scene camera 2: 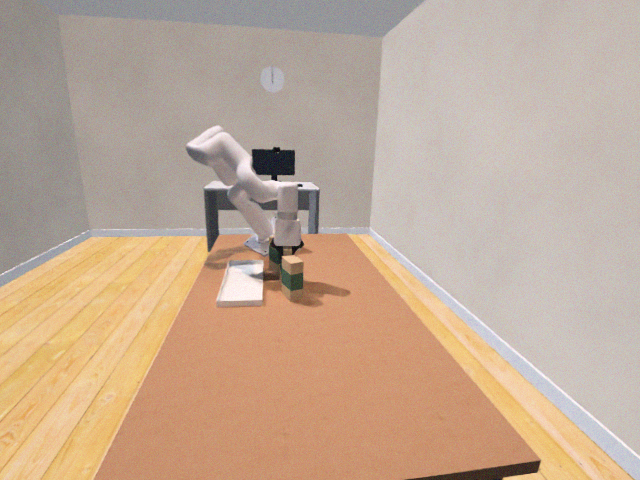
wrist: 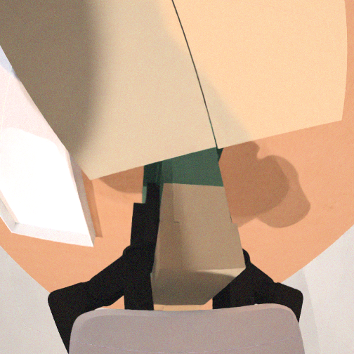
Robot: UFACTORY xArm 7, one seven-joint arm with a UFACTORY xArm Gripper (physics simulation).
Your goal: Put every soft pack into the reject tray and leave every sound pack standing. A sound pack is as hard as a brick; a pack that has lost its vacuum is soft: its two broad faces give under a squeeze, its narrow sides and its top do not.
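Where they show: arm's base, link origin: [scene camera 2: 267, 234].
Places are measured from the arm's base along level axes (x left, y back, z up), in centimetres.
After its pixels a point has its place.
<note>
Three packs with tan ends and green middle bands stand upright. My gripper [scene camera 2: 287, 251] {x 11.0, y -44.8, z 1.4 cm} [wrist: 179, 199] is shut on the middle pack [scene camera 2: 287, 251] {x 11.3, y -49.1, z 7.1 cm} [wrist: 205, 235], with the fingers on two opposite faces. This pack looks pinched inward, with a stepped edge on its left side in the wrist view. Its lower part is hidden in the scene view. The near pack [scene camera 2: 292, 279] {x 13.4, y -63.1, z 1.6 cm} stands in front of it. The far pack [scene camera 2: 275, 257] {x 6.0, y -35.5, z 0.0 cm} [wrist: 135, 85] stands behind and to the left, its top showing a dark seam in the wrist view. The white reject tray [scene camera 2: 240, 303] {x -3.8, y -66.5, z -5.6 cm} [wrist: 55, 238] is left of the packs.
The brown table top [scene camera 2: 289, 372] {x 13.1, y -100.7, z -6.6 cm} [wrist: 112, 215] carries the packs and the tray. The far pack is close beside the held pack, and the near pack is close in front. The robot base stands at the table's far end, with a grey desk and monitor beyond it.
</note>
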